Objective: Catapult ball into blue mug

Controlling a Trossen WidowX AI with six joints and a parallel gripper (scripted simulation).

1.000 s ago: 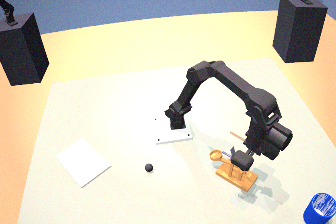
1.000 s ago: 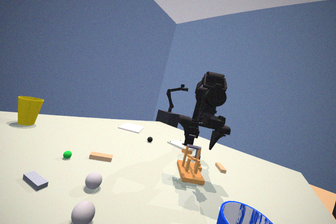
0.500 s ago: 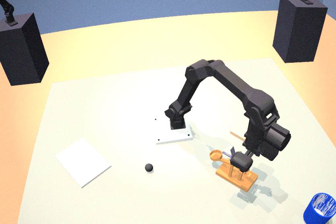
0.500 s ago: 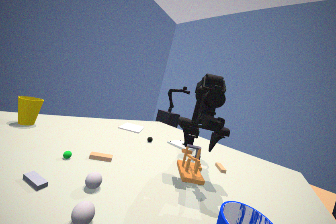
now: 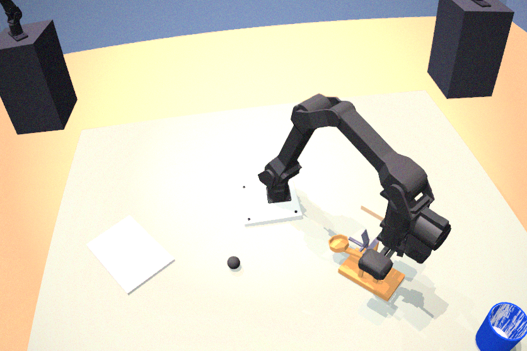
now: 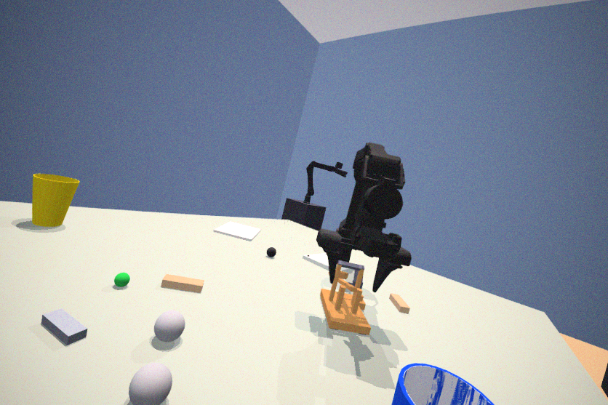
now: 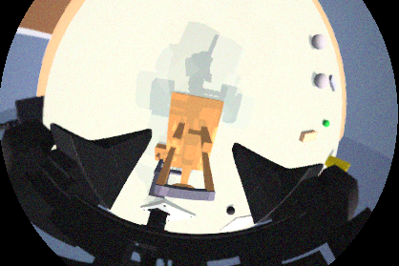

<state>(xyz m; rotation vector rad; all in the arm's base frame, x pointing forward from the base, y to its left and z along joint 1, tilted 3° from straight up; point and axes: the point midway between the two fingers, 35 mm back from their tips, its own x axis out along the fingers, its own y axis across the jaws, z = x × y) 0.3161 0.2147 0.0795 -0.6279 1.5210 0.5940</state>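
The dark ball lies 9 cm behind my gripper tip, 34 cm to the right of it and 6 cm below it. Round my gripper tip: blue mug: 21 cm ahead, 21 cm to the left, 4 cm below; green ball: 34 cm ahead, 26 cm to the right, 6 cm below; orange wooden catapult: 6 cm behind, 4 cm to the right, 2 cm below.
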